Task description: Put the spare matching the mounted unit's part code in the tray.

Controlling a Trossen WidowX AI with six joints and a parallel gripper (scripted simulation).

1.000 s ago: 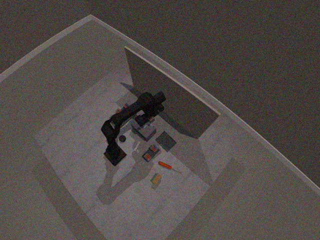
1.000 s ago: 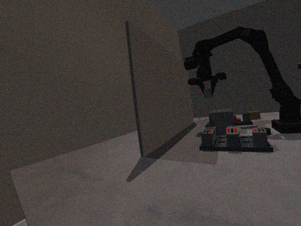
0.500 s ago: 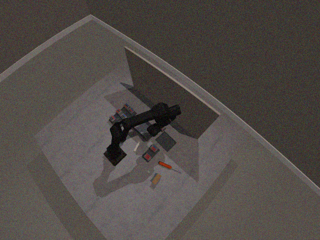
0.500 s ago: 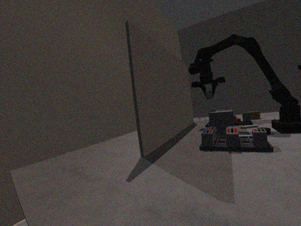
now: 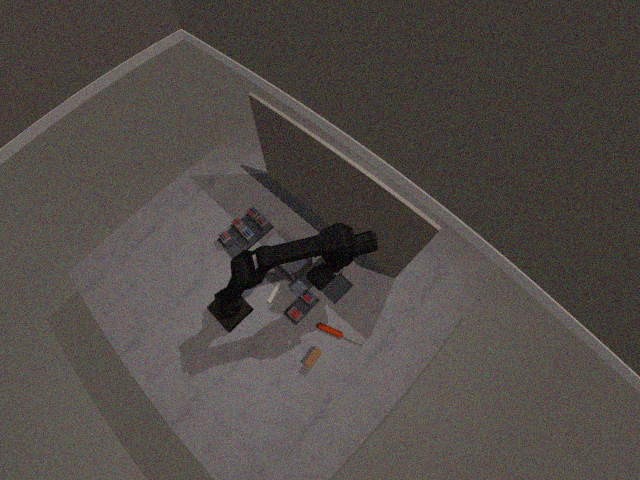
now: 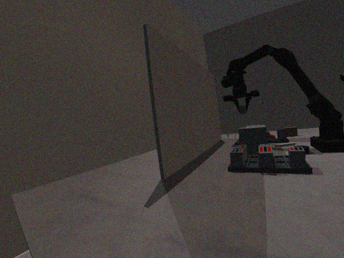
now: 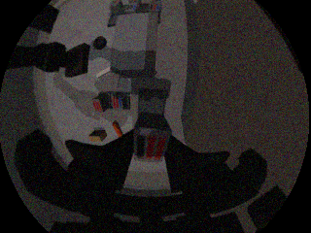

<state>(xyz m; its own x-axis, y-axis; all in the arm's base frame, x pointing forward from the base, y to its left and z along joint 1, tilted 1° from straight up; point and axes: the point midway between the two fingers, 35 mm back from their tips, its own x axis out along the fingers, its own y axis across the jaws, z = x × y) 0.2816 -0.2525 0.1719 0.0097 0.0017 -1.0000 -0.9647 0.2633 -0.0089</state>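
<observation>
Right now the dark square tray is 160 mm below my gripper tip. The rest, counted from my gripper tip: tan card 270 mm behind, 90 mm to the right, 140 mm below; then tall thin panel 210 mm ahead, 140 mm to the left, 60 mm above; then grey box 10 mm behind, 190 mm to the left, 120 mm below.
</observation>
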